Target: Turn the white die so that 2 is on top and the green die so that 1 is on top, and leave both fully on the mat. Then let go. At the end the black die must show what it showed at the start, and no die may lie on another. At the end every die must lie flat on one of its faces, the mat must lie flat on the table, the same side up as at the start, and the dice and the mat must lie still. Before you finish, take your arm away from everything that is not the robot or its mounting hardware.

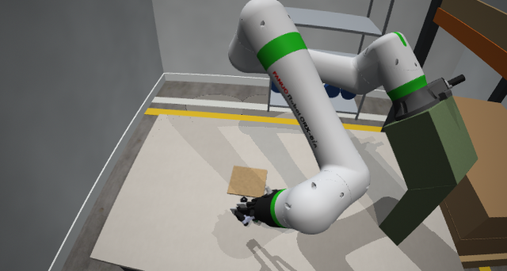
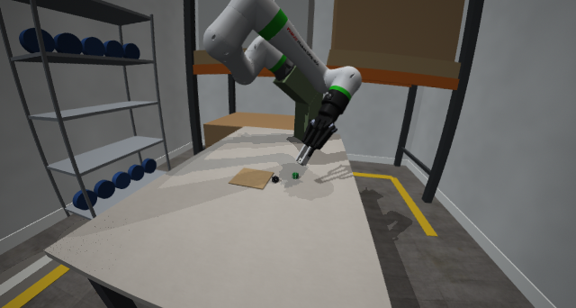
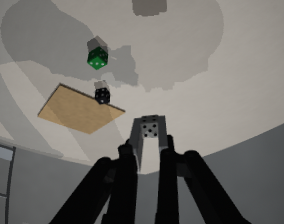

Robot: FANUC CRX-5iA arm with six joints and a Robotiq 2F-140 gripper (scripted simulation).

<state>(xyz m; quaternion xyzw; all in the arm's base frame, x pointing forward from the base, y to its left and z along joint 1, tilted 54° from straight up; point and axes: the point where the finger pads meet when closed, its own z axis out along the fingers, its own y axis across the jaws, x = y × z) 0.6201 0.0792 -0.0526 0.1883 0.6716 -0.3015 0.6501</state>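
Now: the white die 20 mm below my hand, 10 mm to the right of it and 10 mm ahead of it. Round my hand: mat (200 mm to the right, 120 mm below, 40 mm behind); then black die (110 mm below, 100 mm to the right, 20 mm behind); then green die (110 mm below, 60 mm behind, 30 mm to the right).
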